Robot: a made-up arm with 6 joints. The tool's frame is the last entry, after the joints.
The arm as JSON. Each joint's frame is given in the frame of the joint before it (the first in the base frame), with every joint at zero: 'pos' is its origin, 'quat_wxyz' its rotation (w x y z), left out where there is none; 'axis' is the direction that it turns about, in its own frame. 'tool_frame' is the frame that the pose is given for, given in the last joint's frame.
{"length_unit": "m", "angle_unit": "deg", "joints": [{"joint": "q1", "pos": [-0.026, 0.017, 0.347], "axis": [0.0, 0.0, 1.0]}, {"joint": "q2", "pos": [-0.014, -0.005, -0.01], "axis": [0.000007, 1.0, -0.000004]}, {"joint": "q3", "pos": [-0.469, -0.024, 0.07], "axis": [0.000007, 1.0, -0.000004]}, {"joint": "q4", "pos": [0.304, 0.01, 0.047], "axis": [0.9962, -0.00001, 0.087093]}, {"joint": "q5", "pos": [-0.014, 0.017, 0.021], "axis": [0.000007, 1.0, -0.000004]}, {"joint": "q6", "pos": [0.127, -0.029, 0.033], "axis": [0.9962, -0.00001, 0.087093]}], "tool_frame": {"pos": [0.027, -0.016, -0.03], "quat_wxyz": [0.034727, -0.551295, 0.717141, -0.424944]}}
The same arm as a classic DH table. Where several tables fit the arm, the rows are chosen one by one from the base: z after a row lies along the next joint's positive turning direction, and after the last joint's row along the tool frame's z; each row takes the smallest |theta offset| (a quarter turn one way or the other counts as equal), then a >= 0, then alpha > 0; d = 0 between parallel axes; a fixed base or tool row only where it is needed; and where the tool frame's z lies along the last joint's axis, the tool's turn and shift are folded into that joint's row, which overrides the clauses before.
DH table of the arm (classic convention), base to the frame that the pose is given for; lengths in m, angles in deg. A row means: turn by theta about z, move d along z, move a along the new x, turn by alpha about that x. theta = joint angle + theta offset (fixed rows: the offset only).
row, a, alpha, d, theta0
base (fixed), -0.0311, 0.00, 0.0000, -33.18
q1, -0.0140, -90.00, 0.3370, 33.18
q2, -0.4742, 0.00, 0.0000, 8.49
q3, -0.0203, 90.00, -0.0190, 76.51
q4, -0.0221, -90.00, 0.2948, 0.00
q5, -0.0218, 90.00, -0.0120, 0.00
q6, 0.0085, 62.55, 0.1355, 49.94
tool (fixed), 0.0000, 0.00, 0.0394, -156.65

